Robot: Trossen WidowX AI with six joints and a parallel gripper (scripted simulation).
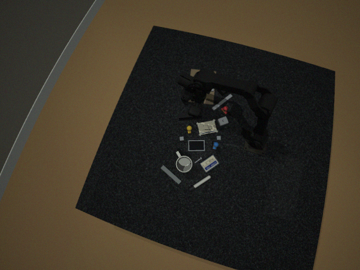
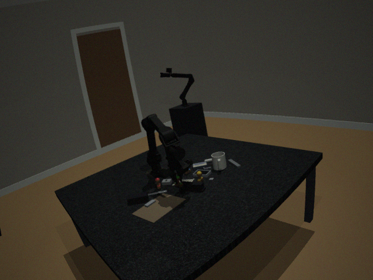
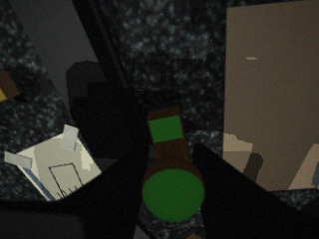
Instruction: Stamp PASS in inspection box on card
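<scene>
Now: the ink pad 21 cm to the left of my gripper tip, 6 cm below it and 4 cm behind it. Round my gripper tip: yellow-knob stamp (13 cm to the left, 4 cm below, 2 cm ahead); then cream card (9 cm to the left, 8 cm behind, 6 cm below); then PASS stamp (1 cm below).
</scene>
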